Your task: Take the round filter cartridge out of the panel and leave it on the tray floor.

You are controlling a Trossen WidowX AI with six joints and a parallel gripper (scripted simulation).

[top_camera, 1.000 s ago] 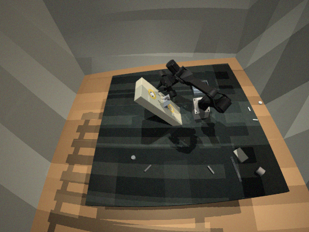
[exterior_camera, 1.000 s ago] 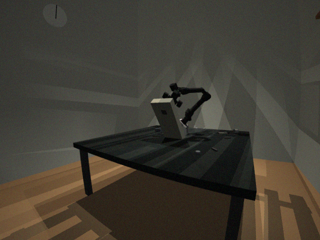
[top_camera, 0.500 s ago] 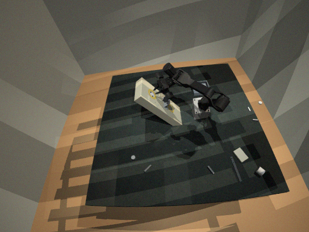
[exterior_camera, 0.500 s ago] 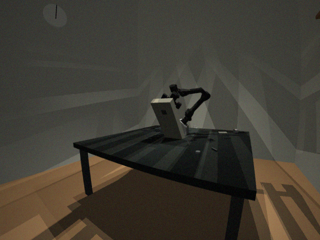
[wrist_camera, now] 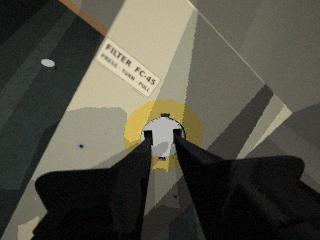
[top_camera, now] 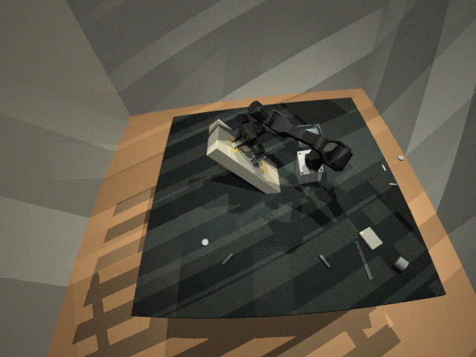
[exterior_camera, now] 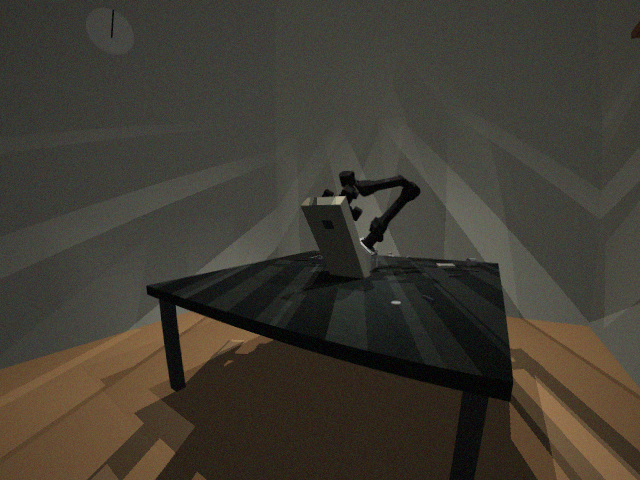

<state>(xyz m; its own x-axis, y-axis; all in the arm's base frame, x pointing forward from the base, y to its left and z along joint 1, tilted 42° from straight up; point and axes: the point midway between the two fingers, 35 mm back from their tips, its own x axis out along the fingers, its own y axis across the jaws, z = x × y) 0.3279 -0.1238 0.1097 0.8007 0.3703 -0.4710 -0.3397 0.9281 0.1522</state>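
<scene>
My gripper tip is 2 cm short of the round filter cartridge and 1 cm above it. Round my gripper tip: cream block 53 cm behind, 41 cm to the left, 27 cm below; then grey tray 42 cm behind, 26 cm to the right, 27 cm below.
</scene>
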